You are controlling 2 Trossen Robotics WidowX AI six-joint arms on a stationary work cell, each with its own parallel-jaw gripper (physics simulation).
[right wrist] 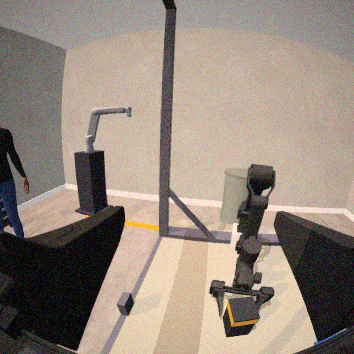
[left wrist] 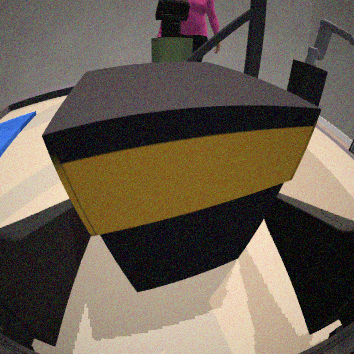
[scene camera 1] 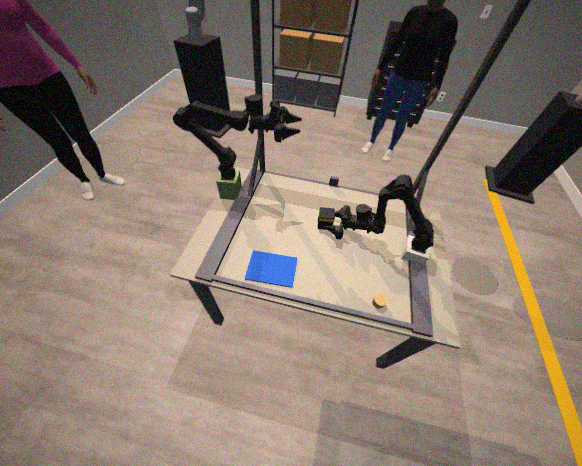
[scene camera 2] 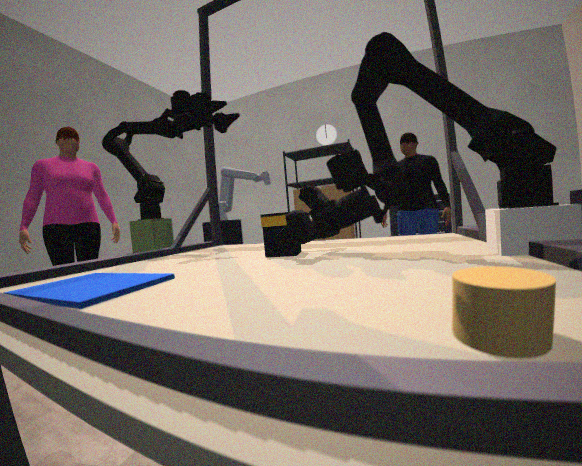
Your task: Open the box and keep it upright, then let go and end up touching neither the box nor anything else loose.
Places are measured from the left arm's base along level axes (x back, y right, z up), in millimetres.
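Pixels of known places: left gripper, fingertip midpoint: [left wrist: 181, 198] [scene camera 1: 326, 220] [scene camera 2: 285, 239]; right gripper, fingertip midpoint: [right wrist: 203, 217] [scene camera 1: 300, 125] [scene camera 2: 233, 109]; left arm's base, origin of the base link: [right wrist: 243, 229] [scene camera 1: 418, 246] [scene camera 2: 526, 207]; right arm's base, origin of the base link: [scene camera 1: 228, 175].
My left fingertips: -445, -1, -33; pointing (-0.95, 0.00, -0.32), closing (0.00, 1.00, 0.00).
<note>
Ahead of a thing's pixels: the offset from my left fingertips to its middle, as dx, dy, dz.
The box @(-4, -5, +45) [scene camera 1: 326, 219] [scene camera 2: 281, 237] [left wrist: 185, 177] [right wrist: 241, 317], dark with a yellow band below its dark top, is near the table's middle. It looks upright and closed, and its base appears to be on the table in scene camera 2. My left gripper [scene camera 1: 334, 225] [scene camera 2: 302, 231] [left wrist: 181, 198] [right wrist: 236, 318] is open, with its fingers around the box's near part. The box stands slightly turned between them in the left wrist view; whether a finger touches it I cannot tell. My right gripper [scene camera 1: 300, 125] [scene camera 2: 232, 110] [right wrist: 203, 217] is open and empty, raised high and far from the box.
A flat blue square [scene camera 1: 271, 269] [scene camera 2: 95, 288] [left wrist: 15, 129] lies at the table's front left. A yellow cylinder @(+333, -314, -17) [scene camera 1: 380, 300] [scene camera 2: 503, 312] stands at the front right. A small dark block @(-48, +302, -3) [scene camera 1: 334, 181] [right wrist: 125, 303] is at the back edge. Dark frame posts [scene camera 1: 257, 60] [scene camera 2: 205, 75] rise beside the table.
</note>
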